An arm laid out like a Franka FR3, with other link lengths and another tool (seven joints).
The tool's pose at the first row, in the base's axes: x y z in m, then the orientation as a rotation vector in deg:
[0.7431, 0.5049, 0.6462, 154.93, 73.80, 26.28]
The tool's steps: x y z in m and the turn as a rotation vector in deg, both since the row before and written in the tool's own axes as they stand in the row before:
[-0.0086, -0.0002, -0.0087, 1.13, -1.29, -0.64]
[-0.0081, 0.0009, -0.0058, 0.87, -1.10, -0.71]
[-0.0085, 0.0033, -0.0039, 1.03, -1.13, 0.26]
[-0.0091, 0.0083, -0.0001, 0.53, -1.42, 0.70]
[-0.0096, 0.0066, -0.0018, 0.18, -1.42, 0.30]
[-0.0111, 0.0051, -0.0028, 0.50, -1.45, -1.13]
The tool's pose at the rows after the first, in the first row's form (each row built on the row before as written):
[0.7351, 0.4981, 0.6525, 155.19, 74.95, 23.80]
[0.7293, 0.4911, 0.6566, 155.18, 76.08, 21.71]
[0.7258, 0.4823, 0.6595, 156.01, 76.01, 19.56]
[0.7267, 0.4700, 0.6597, 156.68, 75.01, 17.32]
[0.7254, 0.4584, 0.6613, 156.74, 74.35, 15.25]
[0.7218, 0.4466, 0.6636, 156.00, 75.73, 12.83]

